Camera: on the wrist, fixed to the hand. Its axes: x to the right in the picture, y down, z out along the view.
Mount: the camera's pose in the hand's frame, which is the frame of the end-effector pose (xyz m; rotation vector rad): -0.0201 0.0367 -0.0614 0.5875 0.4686 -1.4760
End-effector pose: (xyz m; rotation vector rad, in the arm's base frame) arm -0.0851 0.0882 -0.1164 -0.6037 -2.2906 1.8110
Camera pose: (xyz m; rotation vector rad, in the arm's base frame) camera -0.0366 0.1418 -0.1335 0.5895 -1.0743 1.1637
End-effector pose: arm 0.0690 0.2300 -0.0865 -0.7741 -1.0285 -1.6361
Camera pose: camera 0.1096 0.1783 -0.1210 1.0123 -1.7180 -2.2452
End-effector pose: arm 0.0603 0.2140 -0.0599 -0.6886 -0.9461 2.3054
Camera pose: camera 0.1029 0.2073 -0.1204 -0.1021 -0.2593 0.9104
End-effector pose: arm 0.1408 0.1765 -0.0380 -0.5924 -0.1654 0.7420
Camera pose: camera 0.1257 0.1568 -0.1080 0.0344 0.0762 -0.7777
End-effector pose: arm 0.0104 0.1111 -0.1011 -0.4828 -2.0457 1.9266
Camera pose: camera 0.0565 0.1596 -0.1334 0.5535 -0.8487 1.1187
